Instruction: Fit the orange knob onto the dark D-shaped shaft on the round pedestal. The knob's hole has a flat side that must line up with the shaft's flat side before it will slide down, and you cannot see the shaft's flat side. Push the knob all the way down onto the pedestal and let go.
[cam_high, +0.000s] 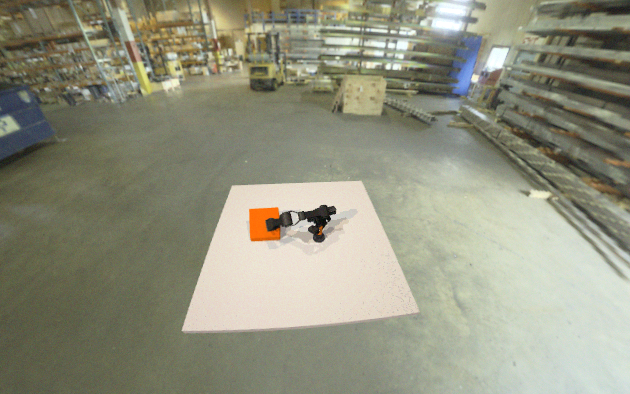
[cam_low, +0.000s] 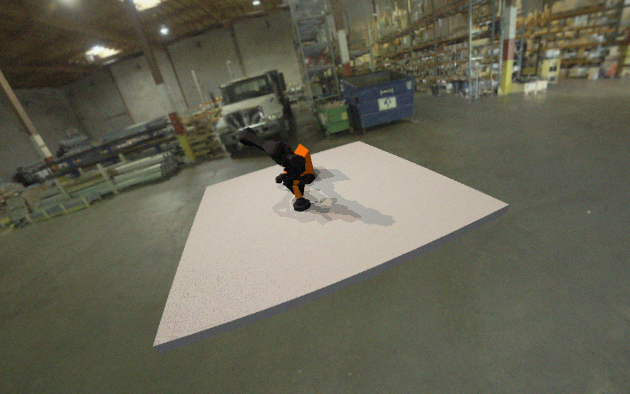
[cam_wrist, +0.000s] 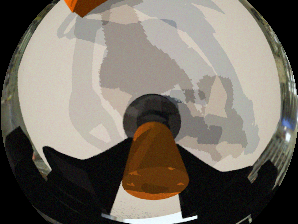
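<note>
My gripper tip is 2 cm below the orange knob. From my gripper tip the other things lie so: dark round pedestal 4 cm below.
</note>
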